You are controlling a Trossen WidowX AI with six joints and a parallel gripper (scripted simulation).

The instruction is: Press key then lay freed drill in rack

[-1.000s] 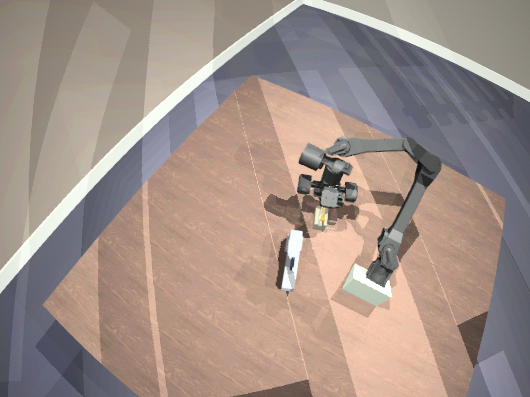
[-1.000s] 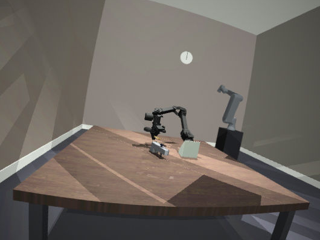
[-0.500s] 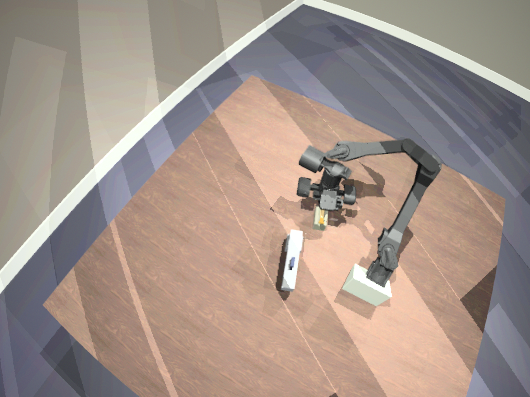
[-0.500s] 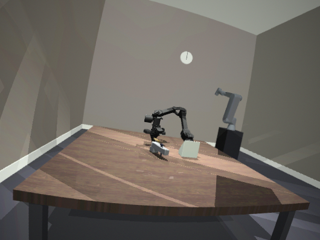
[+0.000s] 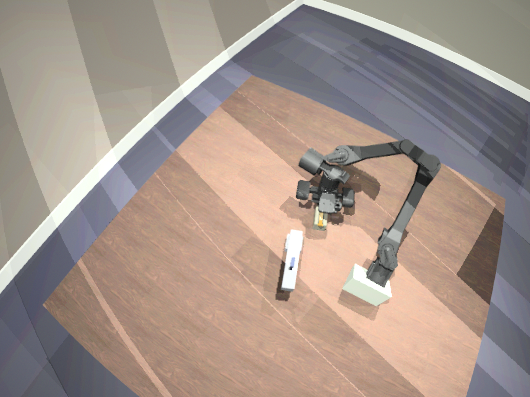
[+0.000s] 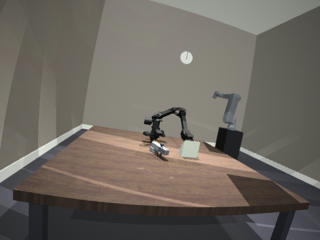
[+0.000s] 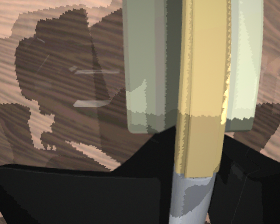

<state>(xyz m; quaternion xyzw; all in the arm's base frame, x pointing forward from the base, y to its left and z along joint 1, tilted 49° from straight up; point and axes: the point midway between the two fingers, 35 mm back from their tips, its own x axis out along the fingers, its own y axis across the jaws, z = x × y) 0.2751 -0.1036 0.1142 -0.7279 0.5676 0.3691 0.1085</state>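
My gripper tip is now 2 cm past the drill, 4 cm to the right of it and 3 cm below it. Round my gripper tip: rack 2 cm behind, 4 cm to the left, 1 cm above; then key 4 cm behind, 25 cm to the left, 4 cm above.
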